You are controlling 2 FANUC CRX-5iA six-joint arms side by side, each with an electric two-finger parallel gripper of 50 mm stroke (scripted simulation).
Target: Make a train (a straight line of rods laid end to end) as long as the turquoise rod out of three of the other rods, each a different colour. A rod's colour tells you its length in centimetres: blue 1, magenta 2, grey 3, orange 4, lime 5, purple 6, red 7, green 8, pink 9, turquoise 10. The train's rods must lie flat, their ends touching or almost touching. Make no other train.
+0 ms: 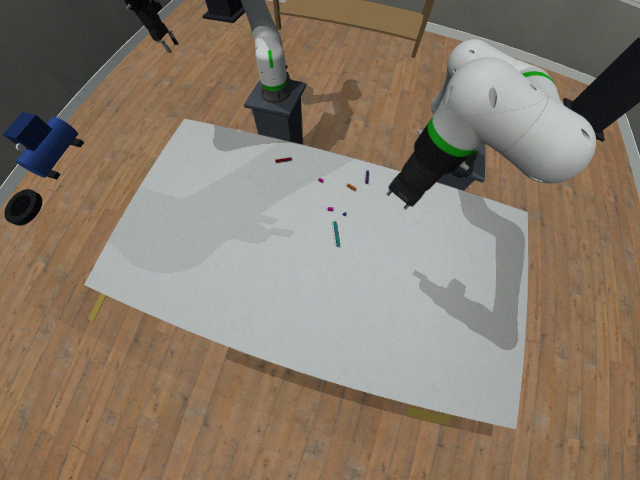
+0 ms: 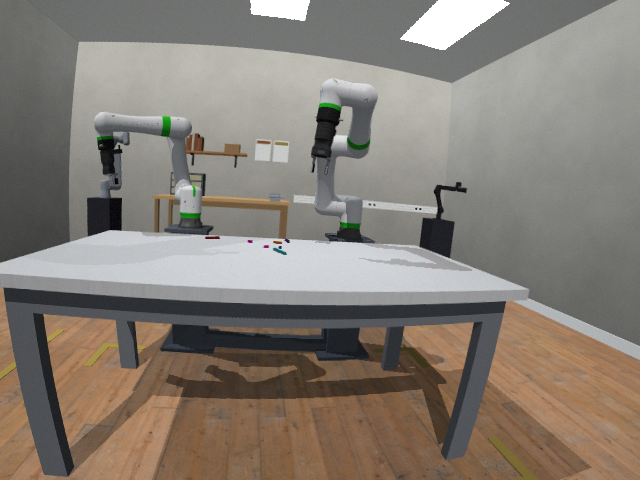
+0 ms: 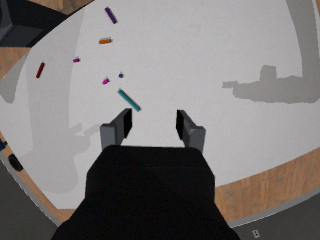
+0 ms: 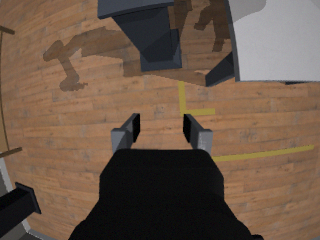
Note:
The pictures show: my left gripper, my right gripper and an arm pedestal.
My left gripper is seen too in image 3.

